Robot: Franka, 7 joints.
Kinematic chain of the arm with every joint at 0, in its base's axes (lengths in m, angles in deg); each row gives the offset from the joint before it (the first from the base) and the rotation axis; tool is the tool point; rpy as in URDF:
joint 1: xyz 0 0 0.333 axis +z
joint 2: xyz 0 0 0 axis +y
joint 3: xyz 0 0 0.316 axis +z
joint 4: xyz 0.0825 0 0 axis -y
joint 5: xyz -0.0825 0 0.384 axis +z
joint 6: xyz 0 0 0 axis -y
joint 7: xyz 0.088 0 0 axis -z
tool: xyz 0 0 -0.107 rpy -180 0 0
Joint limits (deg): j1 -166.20..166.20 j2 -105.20..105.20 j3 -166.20..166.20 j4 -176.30..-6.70 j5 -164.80..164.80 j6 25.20..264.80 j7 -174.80..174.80
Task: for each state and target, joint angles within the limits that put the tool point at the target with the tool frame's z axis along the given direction. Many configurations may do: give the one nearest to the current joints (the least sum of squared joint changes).
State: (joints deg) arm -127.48 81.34 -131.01 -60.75 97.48 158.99 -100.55
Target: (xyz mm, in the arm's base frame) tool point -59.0 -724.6 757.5 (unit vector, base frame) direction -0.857 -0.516 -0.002
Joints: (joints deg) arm -79.01 77.32 -151.78 -35.97 82.88 119.43 -100.55
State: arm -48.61 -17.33 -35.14 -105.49 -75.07 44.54 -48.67
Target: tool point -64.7 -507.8 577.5 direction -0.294 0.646 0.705
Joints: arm -46.47 19.23 -45.25 -108.03 -112.10 29.15 -48.67
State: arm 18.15 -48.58 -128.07 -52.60 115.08 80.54 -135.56
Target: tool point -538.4 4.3 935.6 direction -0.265 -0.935 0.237
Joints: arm -21.65 -9.83 -164.62 -54.14 96.08 103.13 -135.56
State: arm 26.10 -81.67 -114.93 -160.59 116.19 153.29 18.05
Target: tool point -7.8 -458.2 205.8 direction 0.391 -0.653 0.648
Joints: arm -3.87 -86.58 -110.77 -140.84 91.28 121.65 18.05
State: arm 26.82 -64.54 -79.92 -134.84 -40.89 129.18 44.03
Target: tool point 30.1 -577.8 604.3 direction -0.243 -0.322 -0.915
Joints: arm 12.61 -32.41 -76.23 -97.30 -53.11 98.73 44.03
